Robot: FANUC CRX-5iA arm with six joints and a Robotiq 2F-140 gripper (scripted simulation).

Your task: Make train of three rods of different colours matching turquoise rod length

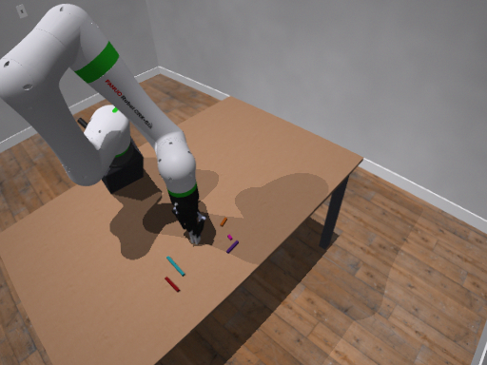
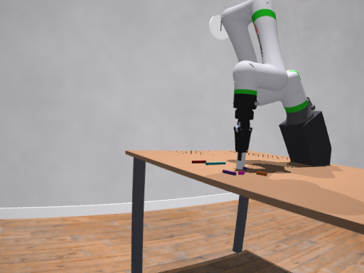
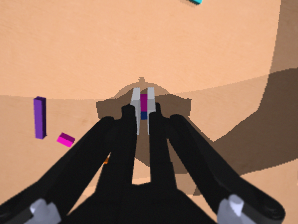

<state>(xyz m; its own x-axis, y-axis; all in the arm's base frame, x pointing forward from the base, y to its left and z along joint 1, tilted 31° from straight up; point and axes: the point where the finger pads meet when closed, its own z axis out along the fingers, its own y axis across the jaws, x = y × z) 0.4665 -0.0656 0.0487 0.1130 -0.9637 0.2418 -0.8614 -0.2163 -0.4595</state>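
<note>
Now: hand 30 mm above the blue rod and 20 mm to the right of it. From my hand the other things lie so: purple rod (140 mm ahead, 40 mm to the left, 30 mm below); turquoise rod (130 mm to the right, 30 mm below); orange rod (130 mm to the left, 40 mm ahead, 30 mm below).
</note>
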